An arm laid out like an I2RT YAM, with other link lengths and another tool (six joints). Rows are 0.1 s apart.
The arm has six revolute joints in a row. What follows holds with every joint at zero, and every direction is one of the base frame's.
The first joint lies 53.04 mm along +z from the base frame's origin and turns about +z.
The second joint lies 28 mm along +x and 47.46 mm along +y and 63.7 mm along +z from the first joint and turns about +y.
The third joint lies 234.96 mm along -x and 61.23 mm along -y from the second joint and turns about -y.
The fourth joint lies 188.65 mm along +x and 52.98 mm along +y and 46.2 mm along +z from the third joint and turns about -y.
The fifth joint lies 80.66 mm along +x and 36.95 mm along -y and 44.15 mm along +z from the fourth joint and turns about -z.
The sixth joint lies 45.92 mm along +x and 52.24 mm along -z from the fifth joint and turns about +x.
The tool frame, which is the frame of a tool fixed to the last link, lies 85 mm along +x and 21 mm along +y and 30 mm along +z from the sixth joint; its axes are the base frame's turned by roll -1.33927, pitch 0.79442 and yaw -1.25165 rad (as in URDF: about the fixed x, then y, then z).
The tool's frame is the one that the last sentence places.
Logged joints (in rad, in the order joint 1, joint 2, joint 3, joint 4, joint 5, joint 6), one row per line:
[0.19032 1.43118 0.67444 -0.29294 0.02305 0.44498]
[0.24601 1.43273 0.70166 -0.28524 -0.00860 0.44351]
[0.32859 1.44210 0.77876 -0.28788 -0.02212 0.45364]
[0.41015 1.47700 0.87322 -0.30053 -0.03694 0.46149]
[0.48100 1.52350 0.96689 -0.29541 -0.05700 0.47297]
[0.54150 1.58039 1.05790 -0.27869 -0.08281 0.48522]
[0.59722 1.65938 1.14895 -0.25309 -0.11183 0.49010]
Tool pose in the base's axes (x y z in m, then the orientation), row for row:
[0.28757 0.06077 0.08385 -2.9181 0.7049 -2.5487]
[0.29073 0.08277 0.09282 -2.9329 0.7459 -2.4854]
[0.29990 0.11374 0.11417 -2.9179 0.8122 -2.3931]
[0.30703 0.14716 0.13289 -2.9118 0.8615 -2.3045]
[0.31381 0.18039 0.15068 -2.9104 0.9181 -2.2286]
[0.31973 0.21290 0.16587 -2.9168 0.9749 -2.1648]
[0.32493 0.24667 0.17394 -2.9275 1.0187 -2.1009]
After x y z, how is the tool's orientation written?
As angles about the fixed x, y, z axes (roll, pitch, yaw), in radians.
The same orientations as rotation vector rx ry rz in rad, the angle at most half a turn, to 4 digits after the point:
[-0.6078 2.3300 0.0003]
[-0.6722 2.2763 0.0639]
[-0.7395 2.1875 0.1214]
[-0.8094 2.1147 0.1839]
[-0.8608 2.0406 0.2513]
[-0.9008 1.9713 0.3225]
[-0.9481 1.9117 0.3929]

